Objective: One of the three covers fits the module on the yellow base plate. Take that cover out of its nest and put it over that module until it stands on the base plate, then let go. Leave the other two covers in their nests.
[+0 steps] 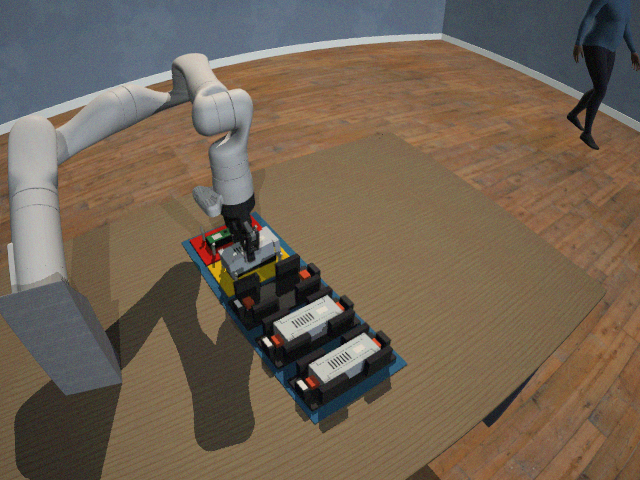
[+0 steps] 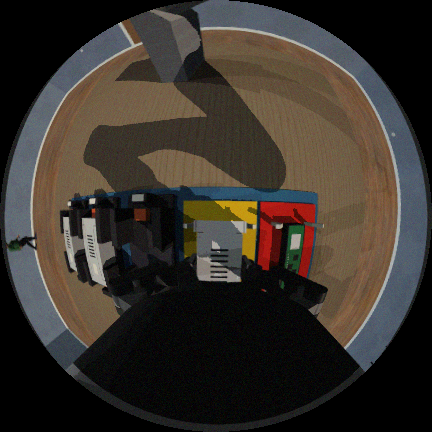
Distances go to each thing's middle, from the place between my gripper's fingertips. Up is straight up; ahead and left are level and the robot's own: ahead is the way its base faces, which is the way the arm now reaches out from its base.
The yellow base plate (image 1: 220,274) lies 40 mm below my hand and 10 mm ahead of it. From my hand the other things lie so: red base plate (image 2: 269,239) 110 mm to the left, 40 mm below, 10 mm behind.
